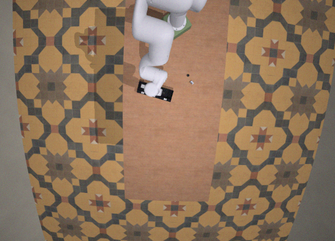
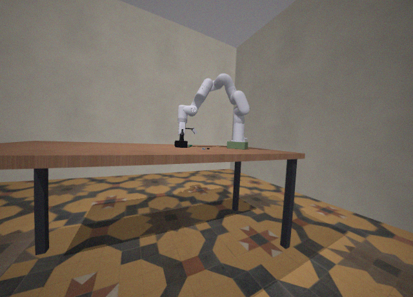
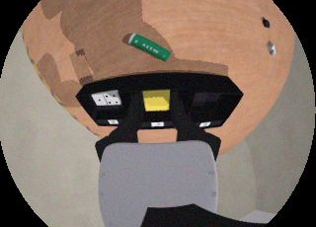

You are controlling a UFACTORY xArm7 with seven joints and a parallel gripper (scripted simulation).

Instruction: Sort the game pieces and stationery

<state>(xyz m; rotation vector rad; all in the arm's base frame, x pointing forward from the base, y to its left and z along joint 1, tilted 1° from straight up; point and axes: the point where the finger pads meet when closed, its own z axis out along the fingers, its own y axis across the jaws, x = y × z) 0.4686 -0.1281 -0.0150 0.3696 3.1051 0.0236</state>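
Now: hand 2 cm above the black triple bin and 1 cm short of it. Round my hand: yellow block (3 cm below); white piece (8 cm to the right, 3 cm below, 2 cm behind); green piece (7 cm behind, 3 cm below, 1 cm to the left).
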